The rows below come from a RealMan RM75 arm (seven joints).
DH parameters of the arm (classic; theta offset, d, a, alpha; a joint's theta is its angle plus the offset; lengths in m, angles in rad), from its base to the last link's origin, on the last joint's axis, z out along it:
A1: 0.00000 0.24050 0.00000 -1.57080
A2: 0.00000 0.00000 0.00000 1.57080
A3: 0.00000 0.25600 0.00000 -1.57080
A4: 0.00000 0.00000 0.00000 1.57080
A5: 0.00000 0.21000 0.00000 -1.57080
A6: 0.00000 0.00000 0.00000 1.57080
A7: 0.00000 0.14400 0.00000 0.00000
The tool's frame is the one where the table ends.
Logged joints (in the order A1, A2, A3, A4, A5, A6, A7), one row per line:
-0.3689 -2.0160 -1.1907 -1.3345 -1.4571 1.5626 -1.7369
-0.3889 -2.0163 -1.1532 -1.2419 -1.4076 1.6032 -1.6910
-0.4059 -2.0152 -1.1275 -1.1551 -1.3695 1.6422 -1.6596
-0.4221 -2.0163 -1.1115 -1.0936 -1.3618 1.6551 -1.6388
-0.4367 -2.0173 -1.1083 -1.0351 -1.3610 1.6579 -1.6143
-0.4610 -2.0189 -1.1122 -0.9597 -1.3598 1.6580 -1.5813
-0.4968 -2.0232 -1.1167 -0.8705 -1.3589 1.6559 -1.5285
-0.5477 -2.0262 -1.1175 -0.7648 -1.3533 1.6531 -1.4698
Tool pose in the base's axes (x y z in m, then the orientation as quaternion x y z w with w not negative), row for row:
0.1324 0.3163 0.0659 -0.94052 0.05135 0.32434 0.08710
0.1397 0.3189 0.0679 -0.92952 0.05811 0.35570 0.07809
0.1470 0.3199 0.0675 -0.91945 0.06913 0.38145 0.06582
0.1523 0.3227 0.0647 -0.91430 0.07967 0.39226 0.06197
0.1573 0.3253 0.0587 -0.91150 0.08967 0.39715 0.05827
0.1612 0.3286 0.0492 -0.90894 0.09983 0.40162 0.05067
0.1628 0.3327 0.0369 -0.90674 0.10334 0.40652 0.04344
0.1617 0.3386 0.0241 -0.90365 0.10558 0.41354 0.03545
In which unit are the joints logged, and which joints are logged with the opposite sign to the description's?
The joints are logged in radians. Opposite sign: A1, A2, A6, A7.
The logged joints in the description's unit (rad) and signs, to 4 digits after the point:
0.3689 2.0160 -1.1907 -1.3345 -1.4571 -1.5626 1.7369
0.3889 2.0163 -1.1532 -1.2419 -1.4076 -1.6032 1.6910
0.4059 2.0152 -1.1275 -1.1551 -1.3695 -1.6422 1.6596
0.4221 2.0163 -1.1115 -1.0936 -1.3618 -1.6551 1.6388
0.4367 2.0173 -1.1083 -1.0351 -1.3610 -1.6579 1.6143
0.4610 2.0189 -1.1122 -0.9597 -1.3598 -1.6580 1.5813
0.4968 2.0232 -1.1167 -0.8705 -1.3589 -1.6559 1.5285
0.5477 2.0262 -1.1175 -0.7648 -1.3533 -1.6531 1.4698

